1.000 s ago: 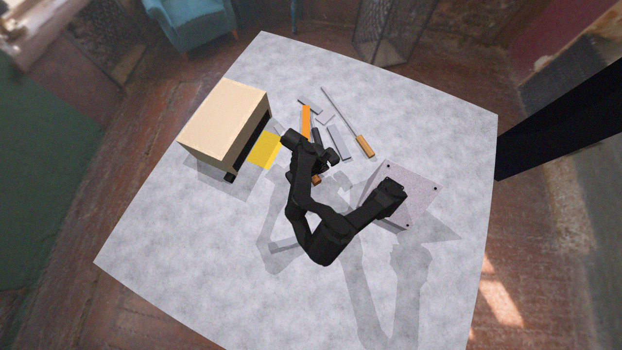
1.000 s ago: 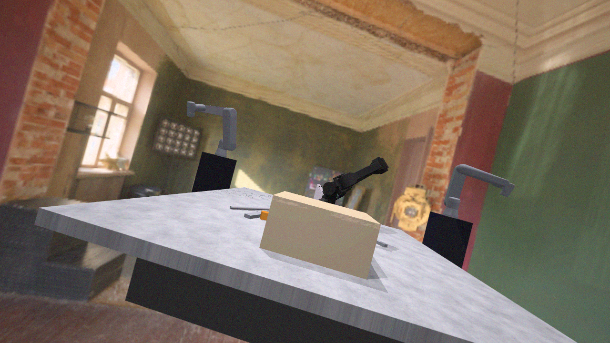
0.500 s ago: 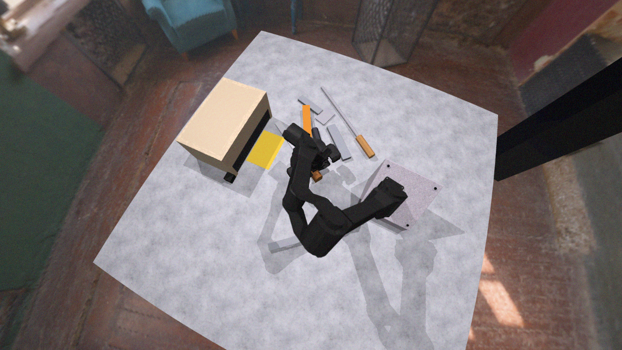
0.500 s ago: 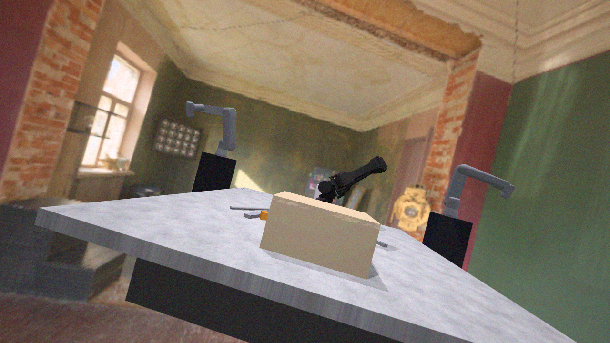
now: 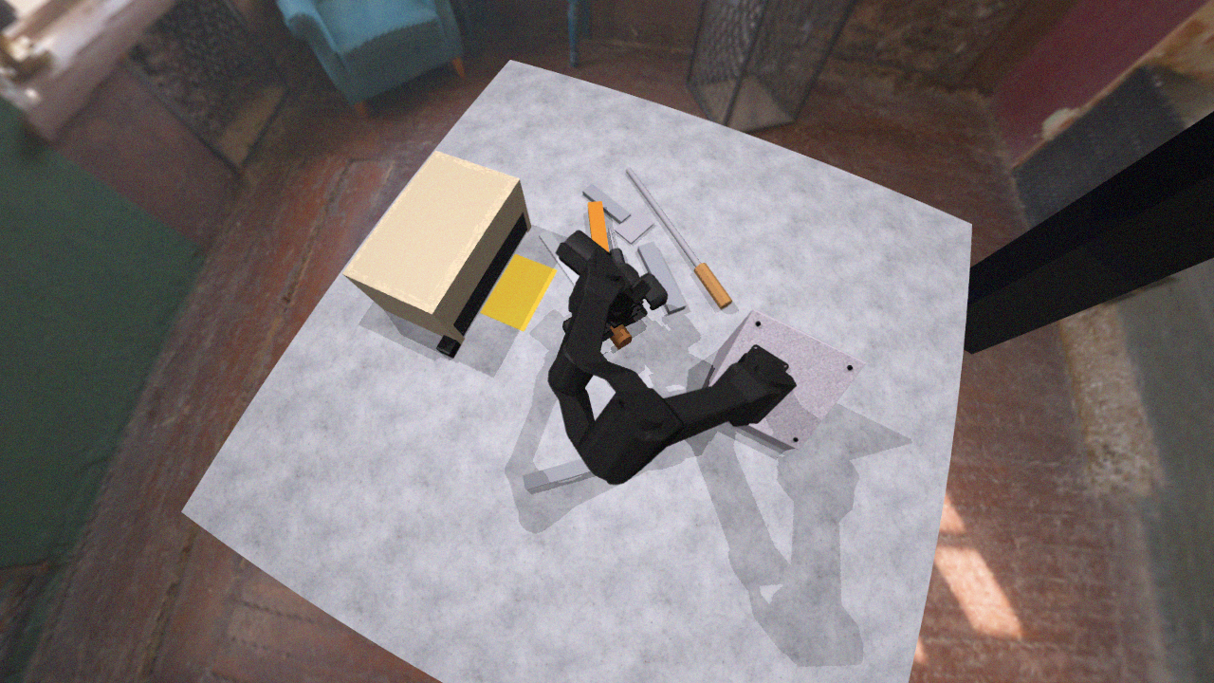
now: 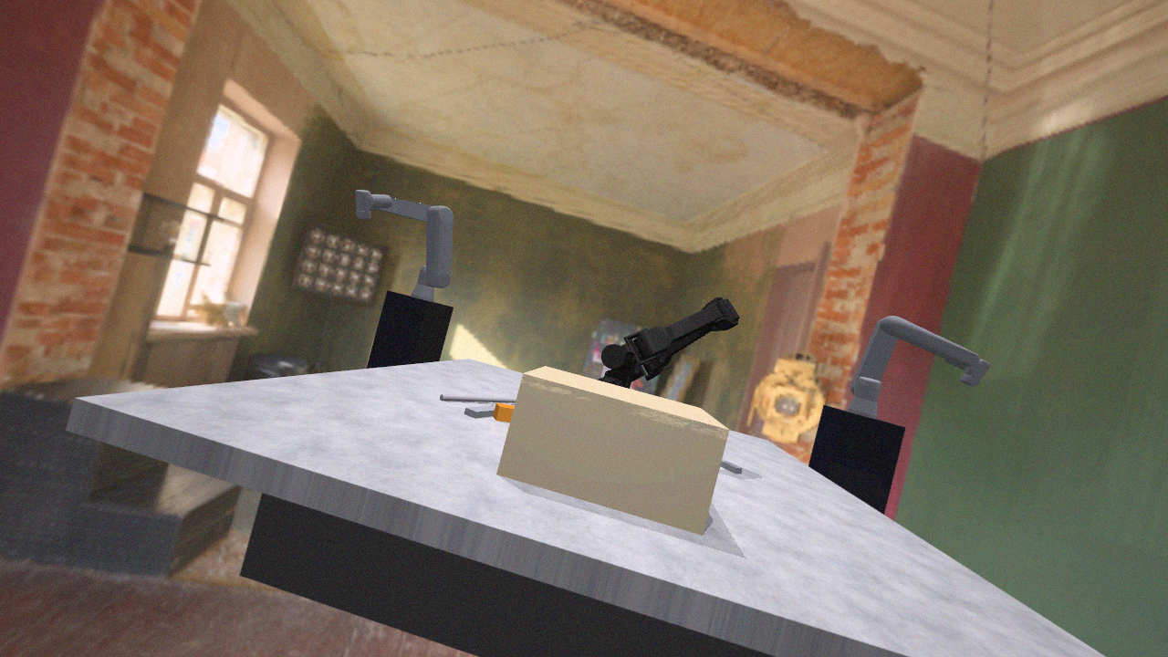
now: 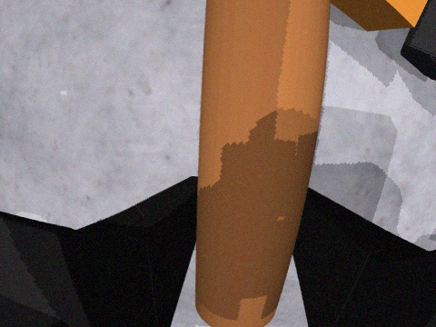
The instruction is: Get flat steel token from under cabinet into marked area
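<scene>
The grey bar lies 2 cm behind my gripper tip and 15 cm to the right of it. The rest, counted from my gripper tip: flat grey token (37 cm ahead, 3 cm to the left, 1 cm below); then orange bar (12 cm ahead, 14 cm to the right); then black-handled tool (8 cm ahead, 14 cm to the right).
</scene>
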